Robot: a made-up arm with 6 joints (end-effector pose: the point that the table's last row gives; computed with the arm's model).
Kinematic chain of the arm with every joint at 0, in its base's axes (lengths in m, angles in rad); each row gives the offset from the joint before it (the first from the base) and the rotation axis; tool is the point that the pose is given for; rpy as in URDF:
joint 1: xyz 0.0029 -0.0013 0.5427 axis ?
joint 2: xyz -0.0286 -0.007 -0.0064 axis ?
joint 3: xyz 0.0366 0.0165 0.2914 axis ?
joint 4: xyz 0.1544 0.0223 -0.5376 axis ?
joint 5: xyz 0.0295 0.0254 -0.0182 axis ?
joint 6: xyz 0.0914 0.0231 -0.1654 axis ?
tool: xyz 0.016 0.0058 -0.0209 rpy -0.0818 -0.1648 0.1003
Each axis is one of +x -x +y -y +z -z.
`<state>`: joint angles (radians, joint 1 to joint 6).
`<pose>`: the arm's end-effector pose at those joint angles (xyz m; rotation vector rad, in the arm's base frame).
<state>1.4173 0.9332 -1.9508 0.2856 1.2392 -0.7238</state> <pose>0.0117 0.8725 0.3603 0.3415 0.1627 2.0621</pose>
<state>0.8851 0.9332 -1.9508 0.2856 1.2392 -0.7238</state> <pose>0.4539 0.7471 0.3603 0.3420 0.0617 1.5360</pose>
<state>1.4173 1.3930 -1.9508 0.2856 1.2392 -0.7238</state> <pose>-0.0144 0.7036 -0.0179 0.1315 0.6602 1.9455</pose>
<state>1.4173 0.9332 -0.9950 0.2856 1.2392 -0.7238</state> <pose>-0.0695 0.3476 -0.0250 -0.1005 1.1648 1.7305</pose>
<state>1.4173 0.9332 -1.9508 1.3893 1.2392 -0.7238</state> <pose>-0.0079 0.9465 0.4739 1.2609 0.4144 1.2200</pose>
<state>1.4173 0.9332 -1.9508 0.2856 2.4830 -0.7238</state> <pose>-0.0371 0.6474 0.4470 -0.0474 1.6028 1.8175</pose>
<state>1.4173 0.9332 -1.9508 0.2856 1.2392 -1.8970</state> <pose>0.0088 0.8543 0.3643 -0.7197 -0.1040 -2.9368</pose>
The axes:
joint 1: +z
joint 2: +y
joint 3: +y
joint 4: -z
joint 5: +y
joint 6: -z

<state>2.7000 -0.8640 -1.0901 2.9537 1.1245 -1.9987</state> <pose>-0.2917 0.1472 1.2668 2.9963 0.8095 0.0384</pose>
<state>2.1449 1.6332 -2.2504 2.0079 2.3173 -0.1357</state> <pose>-0.5657 0.5637 0.2307 0.4467 2.3556 0.8499</pose>
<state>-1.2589 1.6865 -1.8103 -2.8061 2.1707 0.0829</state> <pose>0.1217 -0.6277 -0.0307 -1.6346 1.5888 0.9289</pose>
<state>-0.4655 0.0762 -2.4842 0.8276 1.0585 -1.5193</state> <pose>0.4324 -0.0578 1.4550 -0.6704 -1.6786 1.0627</pose>
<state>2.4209 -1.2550 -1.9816 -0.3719 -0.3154 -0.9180</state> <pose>0.3930 -0.5531 1.3332 -1.4211 2.5741 0.8403</pose>
